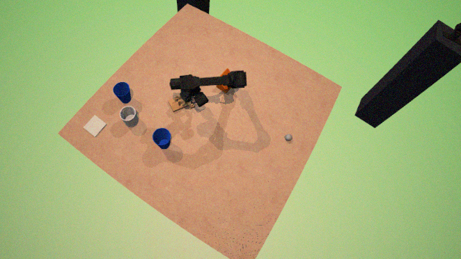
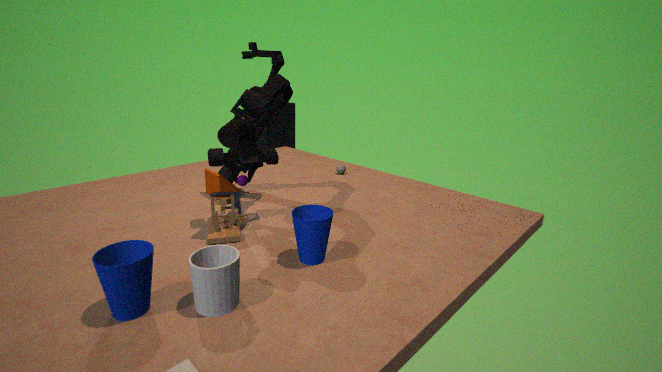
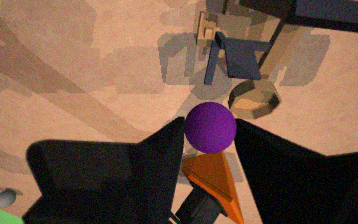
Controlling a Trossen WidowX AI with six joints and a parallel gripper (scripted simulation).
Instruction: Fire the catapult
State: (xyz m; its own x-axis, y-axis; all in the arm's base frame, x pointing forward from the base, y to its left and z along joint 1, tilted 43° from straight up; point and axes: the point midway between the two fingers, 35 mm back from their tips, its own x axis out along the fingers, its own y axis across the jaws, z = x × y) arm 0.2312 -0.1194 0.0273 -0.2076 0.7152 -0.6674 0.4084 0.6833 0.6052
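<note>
My gripper tip is 60 mm above the wooden catapult, 50 mm to the left of it and 20 mm short of it. Also, from my gripper tip: purple ball: 10 mm above; then white mug: 310 mm ahead, 260 mm to the right, 80 mm below; then grey ball: 560 mm to the left, 120 mm behind, 90 mm below.
</note>
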